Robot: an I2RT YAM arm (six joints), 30 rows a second.
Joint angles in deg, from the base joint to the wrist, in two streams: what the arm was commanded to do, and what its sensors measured. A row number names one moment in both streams.
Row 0, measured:
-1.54, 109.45, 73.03, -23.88, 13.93, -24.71
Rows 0 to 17, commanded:
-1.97, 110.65, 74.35, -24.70, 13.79, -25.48
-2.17, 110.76, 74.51, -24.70, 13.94, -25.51
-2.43, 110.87, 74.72, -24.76, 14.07, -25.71
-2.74, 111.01, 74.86, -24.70, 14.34, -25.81
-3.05, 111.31, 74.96, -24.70, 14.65, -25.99
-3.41, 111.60, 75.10, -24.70, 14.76, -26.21
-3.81, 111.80, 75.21, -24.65, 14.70, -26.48
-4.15, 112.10, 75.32, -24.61, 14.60, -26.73
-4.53, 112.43, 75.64, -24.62, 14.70, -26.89
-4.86, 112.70, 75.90, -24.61, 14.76, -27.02
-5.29, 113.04, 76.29, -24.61, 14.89, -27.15
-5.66, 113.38, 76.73, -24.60, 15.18, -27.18
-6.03, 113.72, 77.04, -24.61, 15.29, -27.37
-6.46, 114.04, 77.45, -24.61, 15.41, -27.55
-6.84, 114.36, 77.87, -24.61, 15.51, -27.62
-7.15, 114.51, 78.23, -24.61, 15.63, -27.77
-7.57, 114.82, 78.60, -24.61, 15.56, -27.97
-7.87, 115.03, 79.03, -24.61, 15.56, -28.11
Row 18, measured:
-6.92, 113.58, 77.45, -23.90, 14.57, -27.05
